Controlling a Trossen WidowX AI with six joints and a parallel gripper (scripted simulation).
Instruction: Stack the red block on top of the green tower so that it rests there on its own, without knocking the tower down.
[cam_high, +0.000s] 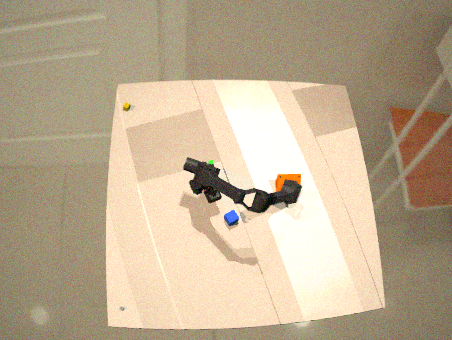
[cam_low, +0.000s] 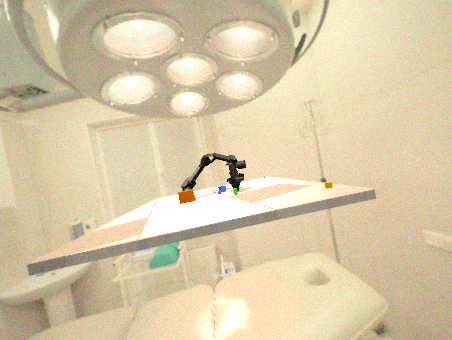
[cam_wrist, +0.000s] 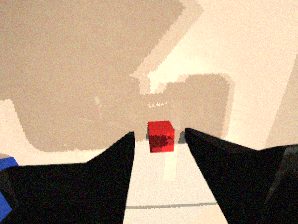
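Now: gripper tip 14 cm past the purple piece and 4 cm to the right of it. The rest, counted from my gripper tip: red block right at my gripper tip; blue block 12 cm behind, 13 cm to the left, 2 cm above; yellow block 46 cm ahead, 42 cm to the right, 1 cm above.
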